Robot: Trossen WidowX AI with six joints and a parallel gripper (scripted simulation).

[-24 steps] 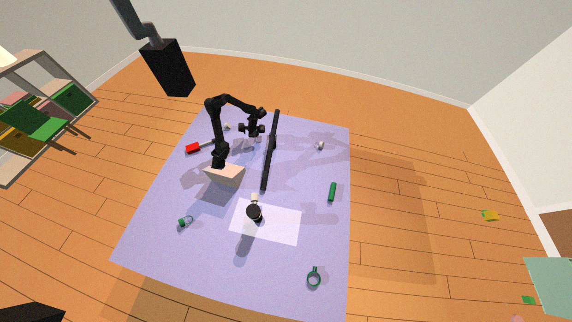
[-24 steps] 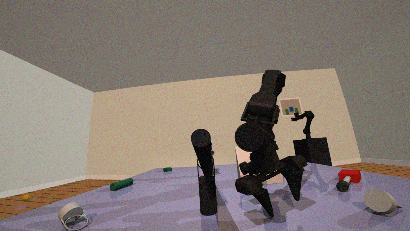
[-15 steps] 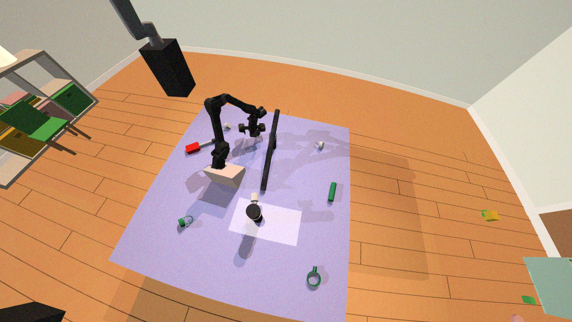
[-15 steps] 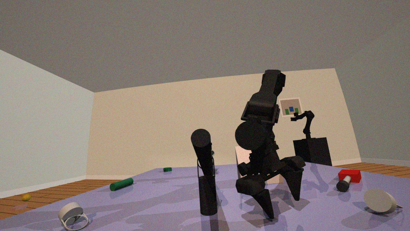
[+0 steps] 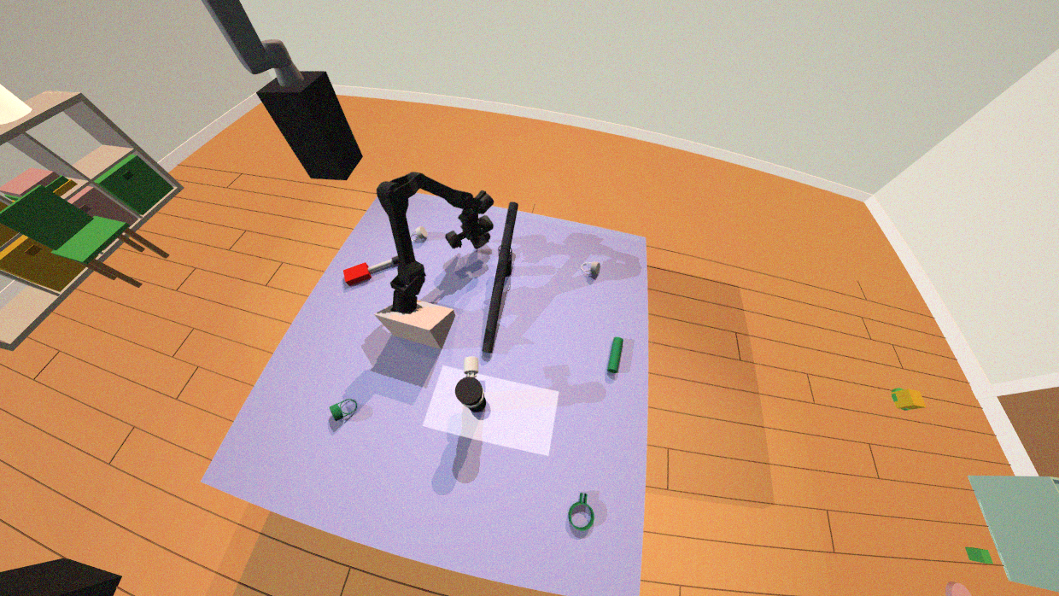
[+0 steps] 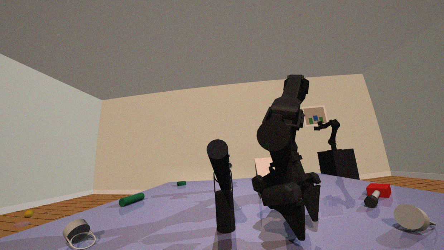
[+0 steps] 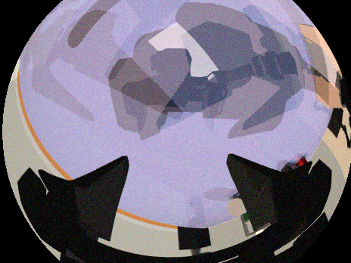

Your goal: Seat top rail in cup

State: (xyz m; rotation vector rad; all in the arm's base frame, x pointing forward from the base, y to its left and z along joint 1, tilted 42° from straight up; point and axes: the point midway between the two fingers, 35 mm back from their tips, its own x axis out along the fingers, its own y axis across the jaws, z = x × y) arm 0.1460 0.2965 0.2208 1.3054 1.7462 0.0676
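Now: the rail-end cup 120 mm ahead of my gripper tip, 550 mm to the right of it and 110 mm above it. From my gripper tip the other things lie so: green cylinder (590 mm ahead, 420 mm to the right, 10 mm below).
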